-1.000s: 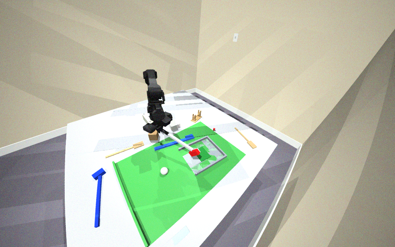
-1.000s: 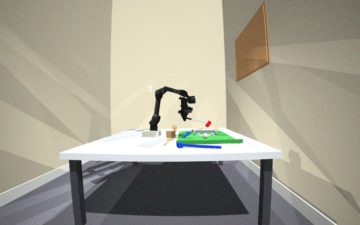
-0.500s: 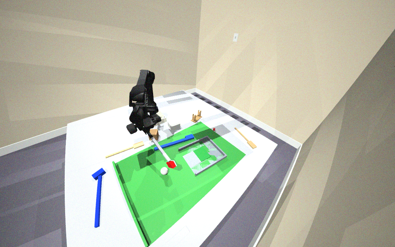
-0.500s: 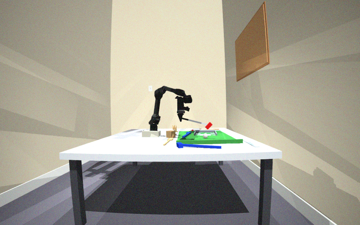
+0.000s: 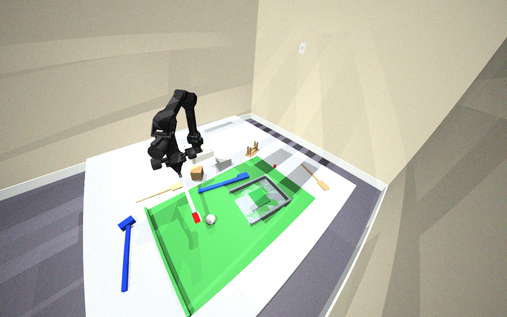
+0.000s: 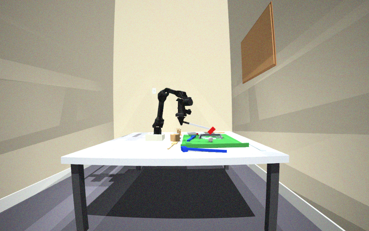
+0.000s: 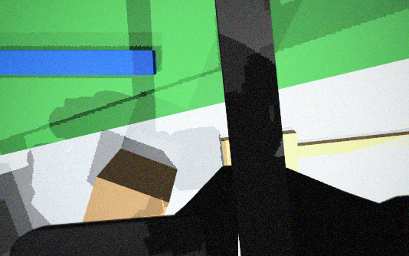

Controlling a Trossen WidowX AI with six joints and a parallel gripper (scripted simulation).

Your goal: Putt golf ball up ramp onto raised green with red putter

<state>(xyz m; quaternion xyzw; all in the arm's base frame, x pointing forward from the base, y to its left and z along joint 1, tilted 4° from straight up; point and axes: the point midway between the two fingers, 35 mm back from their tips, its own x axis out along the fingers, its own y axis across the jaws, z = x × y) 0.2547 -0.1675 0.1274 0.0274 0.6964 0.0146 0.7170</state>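
Right now my gripper tip is 70 mm past the wooden cube, 100 mm to the right of it and 120 mm above it. From my gripper tip the other things lie so: white golf ball (240 mm ahead, 50 mm to the left, 120 mm below); then green mat (220 mm ahead, 190 mm to the left, 140 mm below); then white block (120 mm behind, 280 mm to the left, 120 mm below).
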